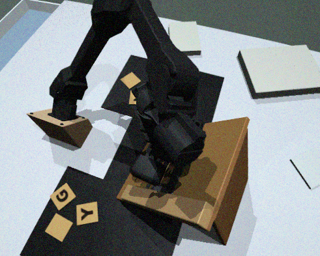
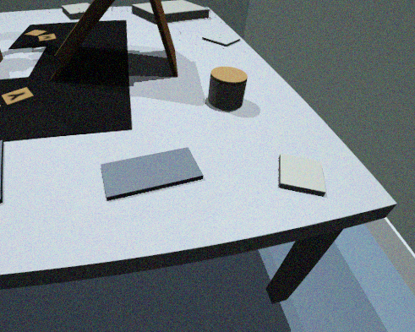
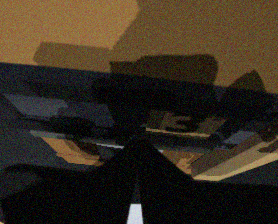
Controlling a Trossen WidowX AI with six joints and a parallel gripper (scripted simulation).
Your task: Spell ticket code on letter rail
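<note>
The letter tile lies 22 cm behind my gripper tip, 21 cm to the left of it and 16 cm below it. From my gripper tip the other things lie so: white ticket 9 cm below, 5 cm behind, 1 cm to the left; then lidded cylinder 31 cm ahead, 24 cm to the right, 14 cm below; then blank tile 26 cm to the right, 22 cm behind, 16 cm below.
</note>
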